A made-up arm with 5 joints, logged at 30 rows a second.
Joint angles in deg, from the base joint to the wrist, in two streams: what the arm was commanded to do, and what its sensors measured. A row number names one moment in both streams.
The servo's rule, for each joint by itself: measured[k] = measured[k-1] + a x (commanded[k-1-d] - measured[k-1]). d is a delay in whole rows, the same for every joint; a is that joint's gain. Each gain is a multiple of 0.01, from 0.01 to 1. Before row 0 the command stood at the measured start. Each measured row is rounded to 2 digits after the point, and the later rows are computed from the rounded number. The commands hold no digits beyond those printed.
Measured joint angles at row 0:
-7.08, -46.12, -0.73, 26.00, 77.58
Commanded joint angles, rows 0 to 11:
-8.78, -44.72, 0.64, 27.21, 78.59
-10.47, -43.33, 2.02, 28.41, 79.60
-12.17, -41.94, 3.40, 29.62, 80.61
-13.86, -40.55, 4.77, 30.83, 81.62
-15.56, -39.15, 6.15, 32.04, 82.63
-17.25, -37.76, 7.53, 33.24, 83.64
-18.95, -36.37, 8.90, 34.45, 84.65
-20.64, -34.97, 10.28, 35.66, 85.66
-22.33, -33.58, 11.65, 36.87, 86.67
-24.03, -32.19, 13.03, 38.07, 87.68
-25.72, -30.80, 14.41, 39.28, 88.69
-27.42, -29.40, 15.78, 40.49, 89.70
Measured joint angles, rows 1 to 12:
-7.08, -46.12, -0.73, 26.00, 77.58
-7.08, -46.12, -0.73, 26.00, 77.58
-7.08, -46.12, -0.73, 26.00, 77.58
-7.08, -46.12, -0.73, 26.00, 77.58
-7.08, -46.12, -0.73, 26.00, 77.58
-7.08, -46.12, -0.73, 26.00, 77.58
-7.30, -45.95, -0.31, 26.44, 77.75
-7.71, -45.64, 0.41, 27.15, 78.06
-8.29, -45.20, 1.34, 28.04, 78.49
-9.01, -44.64, 2.40, 29.04, 79.02
-9.86, -43.98, 3.56, 30.12, 79.63
-10.82, -43.23, 4.79, 31.24, 80.31
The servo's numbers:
d 6
a 0.13 0.12 0.31 0.36 0.17

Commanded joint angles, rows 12 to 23:
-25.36, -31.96, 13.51, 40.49, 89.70
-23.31, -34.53, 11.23, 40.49, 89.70
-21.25, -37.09, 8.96, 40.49, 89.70
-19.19, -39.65, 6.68, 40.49, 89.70
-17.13, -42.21, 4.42, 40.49, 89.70
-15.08, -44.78, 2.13, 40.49, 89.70
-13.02, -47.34, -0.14, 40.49, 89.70
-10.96, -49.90, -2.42, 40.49, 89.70
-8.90, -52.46, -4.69, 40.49, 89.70
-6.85, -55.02, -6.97, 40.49, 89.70
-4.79, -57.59, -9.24, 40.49, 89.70
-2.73, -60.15, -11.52, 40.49, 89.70
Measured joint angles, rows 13 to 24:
-11.88, -42.41, 6.06, 32.40, 81.05
-13.02, -41.52, 7.37, 33.57, 81.83
-14.23, -40.57, 8.70, 34.76, 82.65
-15.50, -39.56, 10.04, 35.95, 83.51
-16.83, -38.51, 11.39, 37.15, 84.39
-18.21, -37.42, 12.75, 38.35, 85.29
-19.14, -36.76, 12.99, 39.12, 86.04
-19.68, -36.49, 12.44, 39.61, 86.66
-19.88, -36.56, 11.36, 39.93, 87.18
-19.79, -36.93, 9.91, 40.13, 87.61
-19.44, -37.56, 8.21, 40.26, 87.97
-18.87, -38.43, 6.33, 40.34, 88.26

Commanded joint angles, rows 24 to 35:
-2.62, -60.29, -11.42, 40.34, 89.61
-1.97, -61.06, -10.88, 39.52, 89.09
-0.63, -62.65, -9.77, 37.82, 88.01
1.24, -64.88, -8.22, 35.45, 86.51
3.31, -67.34, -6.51, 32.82, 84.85
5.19, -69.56, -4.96, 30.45, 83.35
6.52, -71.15, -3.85, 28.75, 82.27
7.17, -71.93, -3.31, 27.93, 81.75
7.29, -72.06, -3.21, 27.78, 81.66
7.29, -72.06, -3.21, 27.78, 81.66
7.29, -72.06, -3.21, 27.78, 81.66
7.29, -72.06, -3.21, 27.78, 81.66
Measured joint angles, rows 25 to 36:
-18.11, -39.50, 4.32, 40.39, 88.50
-17.18, -40.75, 2.23, 40.43, 88.70
-16.10, -42.16, 0.08, 40.45, 88.87
-14.90, -43.70, -2.11, 40.46, 89.01
-13.59, -45.37, -4.32, 40.47, 89.13
-12.18, -47.14, -6.55, 40.48, 89.23
-10.94, -48.72, -8.06, 40.43, 89.29
-9.77, -50.20, -8.93, 40.10, 89.26
-8.58, -51.69, -9.19, 39.28, 89.05
-7.30, -53.27, -8.89, 37.90, 88.62
-5.92, -54.96, -8.15, 36.07, 87.98
-4.48, -56.71, -7.16, 34.05, 87.19

